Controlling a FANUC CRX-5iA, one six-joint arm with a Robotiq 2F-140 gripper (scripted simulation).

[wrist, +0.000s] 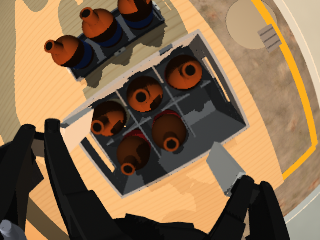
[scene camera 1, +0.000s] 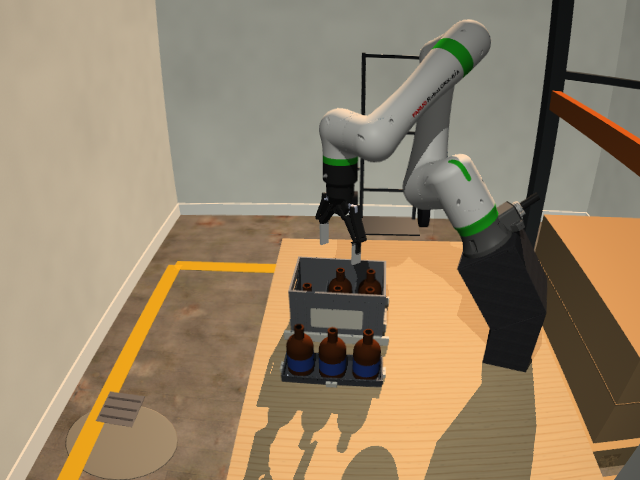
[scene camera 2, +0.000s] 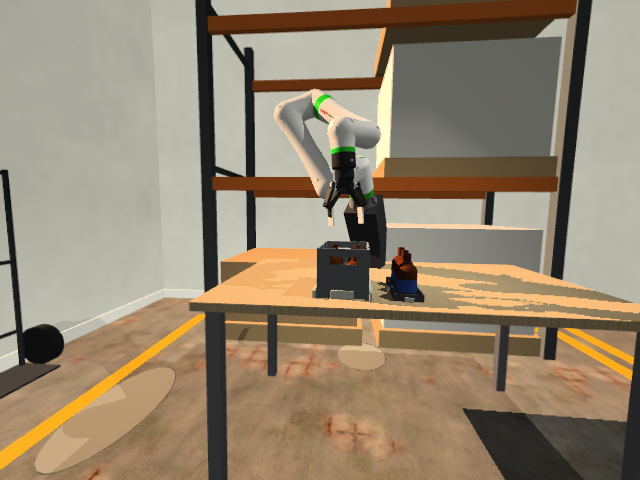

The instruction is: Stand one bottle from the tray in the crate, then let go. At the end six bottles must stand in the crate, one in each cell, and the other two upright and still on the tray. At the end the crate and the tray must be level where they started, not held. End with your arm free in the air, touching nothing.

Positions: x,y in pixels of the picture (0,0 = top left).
Labels:
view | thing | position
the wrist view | my gripper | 152,137
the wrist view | grey crate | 210,117
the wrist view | bottle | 104,30
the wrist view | tray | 128,34
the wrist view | bottle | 71,52

